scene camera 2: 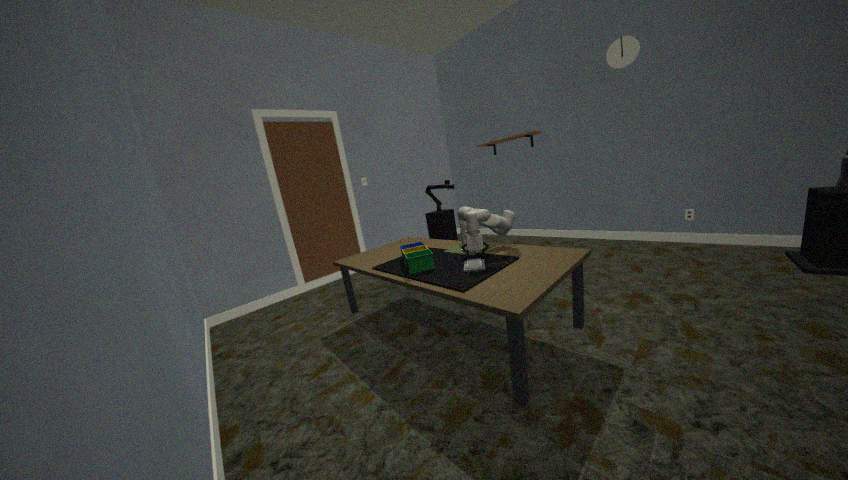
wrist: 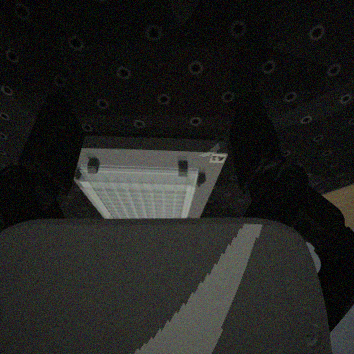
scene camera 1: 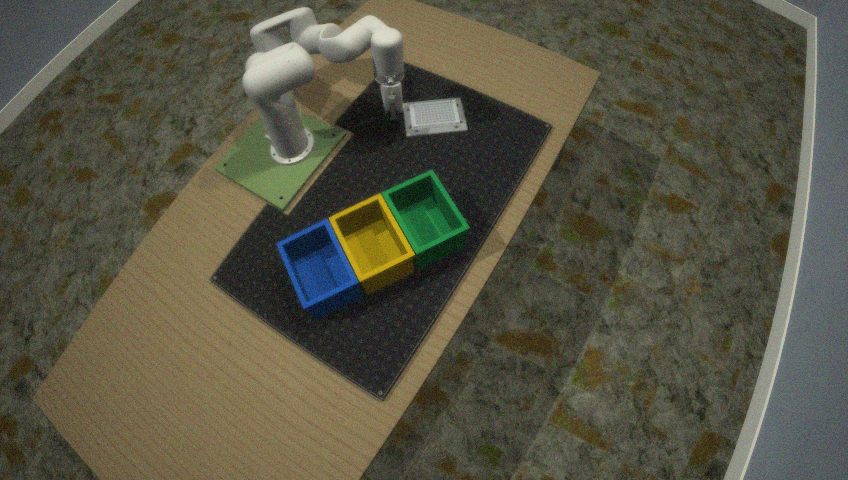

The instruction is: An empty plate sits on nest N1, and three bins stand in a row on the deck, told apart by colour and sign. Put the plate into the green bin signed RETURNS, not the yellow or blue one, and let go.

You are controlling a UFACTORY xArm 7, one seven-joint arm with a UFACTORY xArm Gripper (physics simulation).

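Pixels of known places: gripper, fingertip midpoint: [scene camera 2: 476, 258] [wrist: 154, 111] [scene camera 1: 392, 116]; arm's base at its link origin: [scene camera 1: 292, 146].
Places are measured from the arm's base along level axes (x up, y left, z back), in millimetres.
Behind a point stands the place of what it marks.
A pale gridded plate [scene camera 1: 435, 111] @[x 25, y 252, z -311 mm] [scene camera 2: 474, 262] @[x 26, y 248, z -311 mm] [wrist: 145, 197] @[x 28, y 227, z -279 mm] lies flat on a grey nest [scene camera 1: 412, 127] @[x 19, y 179, z -280 mm] [wrist: 132, 156]. The nest's small corner tag is not legible in the wrist view. My gripper [scene camera 1: 393, 115] @[x 14, y 193, z -210 mm] [scene camera 2: 474, 252] @[x 14, y 193, z -210 mm] [wrist: 154, 111] @[x 14, y 193, z -210 mm] is open and empty. It points down at the arm side of the nest, beside the plate and not over it. In the wrist view its dark fingers stand wide apart, and the camera housing hides the plate's near part. The green bin [scene camera 1: 443, 250] @[x 41, y -115, z -512 mm] [scene camera 2: 420, 263] @[x 54, y -25, z -483 mm] looks empty. Its sign is not readable.
The yellow bin [scene camera 1: 389, 274] @[x 55, y -223, z -436 mm] stands against the green bin, and the blue bin [scene camera 1: 334, 303] @[x 43, y -333, z -358 mm] against the yellow one. All stand on the black mat [scene camera 1: 380, 356] @[x 3, y -384, z -495 mm] on a wooden table [scene camera 1: 178, 356] @[x -11, y -637, z -53 mm]. The arm's base stands on a green board [scene camera 1: 249, 172] @[x 0, y -121, z 68 mm].
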